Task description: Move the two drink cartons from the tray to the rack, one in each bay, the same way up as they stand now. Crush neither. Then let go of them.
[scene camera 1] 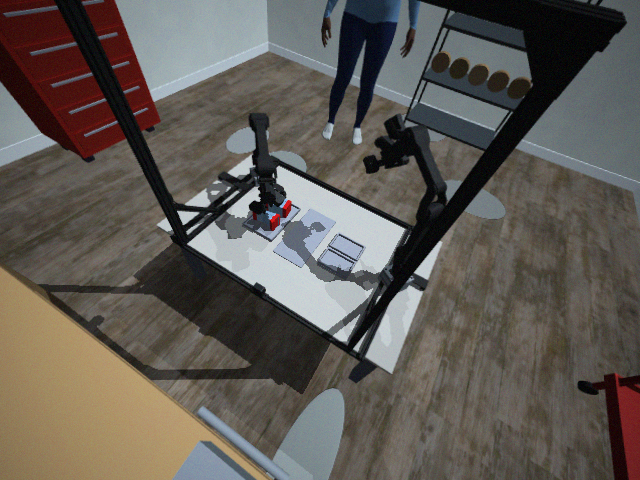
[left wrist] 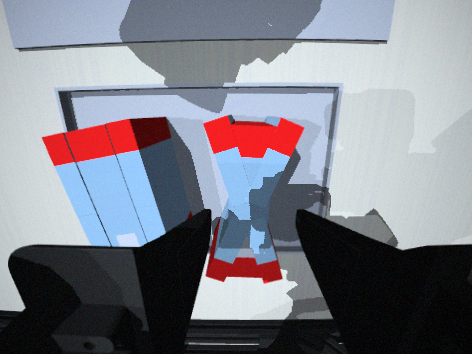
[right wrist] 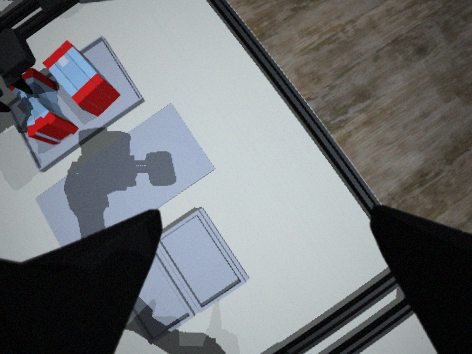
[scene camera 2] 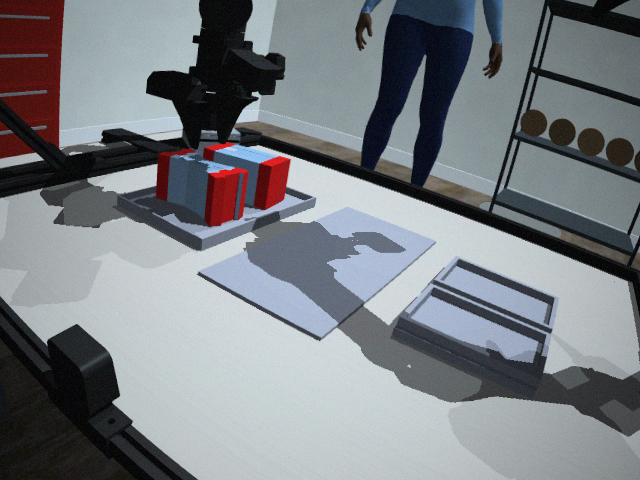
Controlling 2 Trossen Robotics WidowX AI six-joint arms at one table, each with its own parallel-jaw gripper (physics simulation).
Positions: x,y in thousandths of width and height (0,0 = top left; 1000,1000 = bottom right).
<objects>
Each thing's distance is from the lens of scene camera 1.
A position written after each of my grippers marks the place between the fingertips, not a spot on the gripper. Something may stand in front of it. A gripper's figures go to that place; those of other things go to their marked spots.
my right gripper (scene camera 1: 587,355): 118 cm
flat grey mat (scene camera 1: 466,511): 133 cm
</objects>
